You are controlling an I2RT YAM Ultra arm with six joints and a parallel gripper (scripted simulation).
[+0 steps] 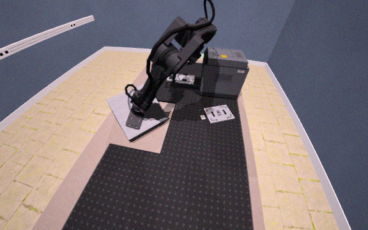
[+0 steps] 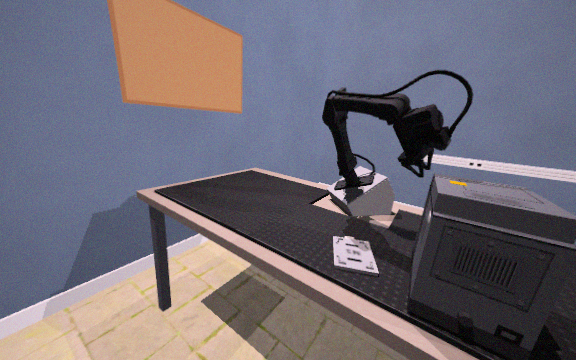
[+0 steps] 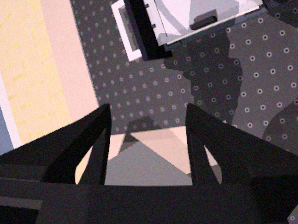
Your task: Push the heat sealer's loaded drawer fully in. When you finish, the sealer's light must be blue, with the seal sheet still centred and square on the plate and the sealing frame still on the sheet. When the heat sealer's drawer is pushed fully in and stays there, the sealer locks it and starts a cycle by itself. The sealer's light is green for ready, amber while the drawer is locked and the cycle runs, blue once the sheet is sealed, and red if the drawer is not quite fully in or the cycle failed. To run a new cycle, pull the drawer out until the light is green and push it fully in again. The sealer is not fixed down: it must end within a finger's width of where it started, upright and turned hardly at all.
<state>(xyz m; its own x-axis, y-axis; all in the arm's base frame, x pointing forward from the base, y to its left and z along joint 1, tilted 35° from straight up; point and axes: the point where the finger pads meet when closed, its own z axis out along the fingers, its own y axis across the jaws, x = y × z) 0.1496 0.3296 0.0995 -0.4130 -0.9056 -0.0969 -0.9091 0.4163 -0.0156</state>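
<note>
The sealer drawer is 1 cm behind my hand, 11 cm to the left of it and 20 cm below it. Also, from my hand: white tag: 12 cm ahead, 19 cm to the right, 26 cm below.
</note>
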